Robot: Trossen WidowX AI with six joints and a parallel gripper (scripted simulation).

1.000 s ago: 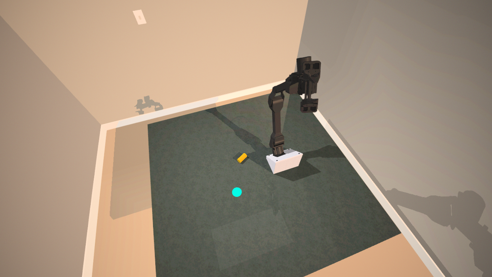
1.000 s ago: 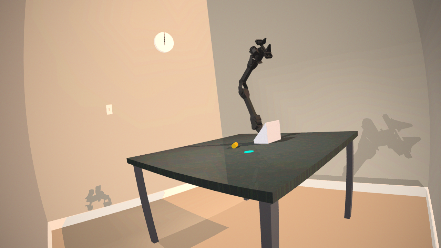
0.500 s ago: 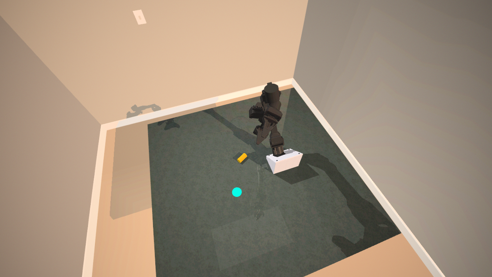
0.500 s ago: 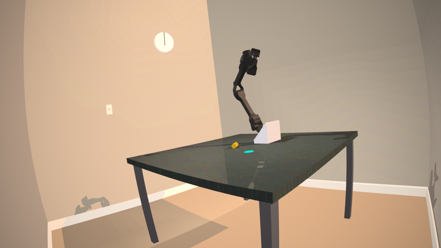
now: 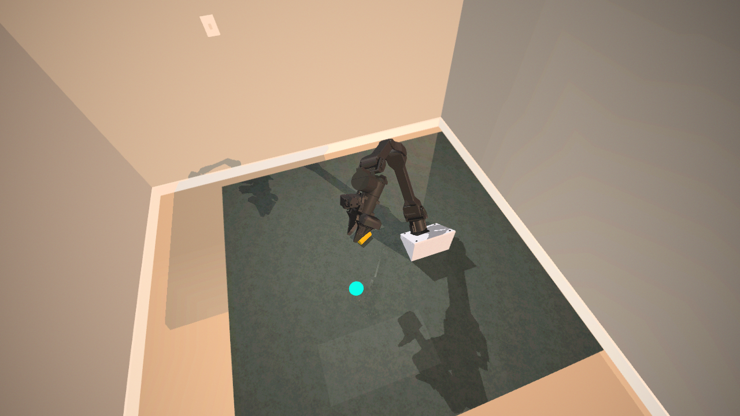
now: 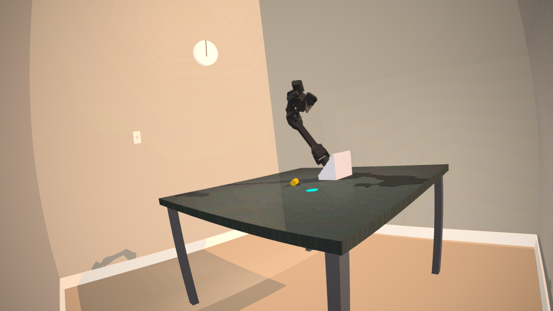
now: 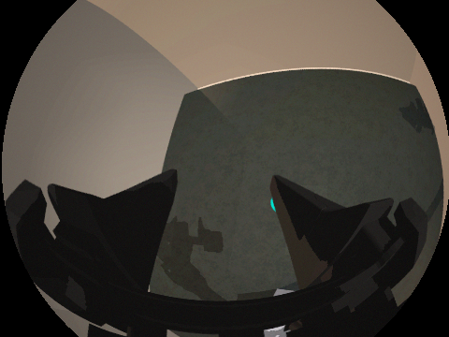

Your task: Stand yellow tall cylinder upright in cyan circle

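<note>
The yellow tall cylinder is 11 cm behind my gripper tip, 18 cm to the right of it and 35 cm below it. The rest, counted from my gripper tip: cyan circle: 2 cm ahead, 2 cm to the left, 36 cm below.
</note>
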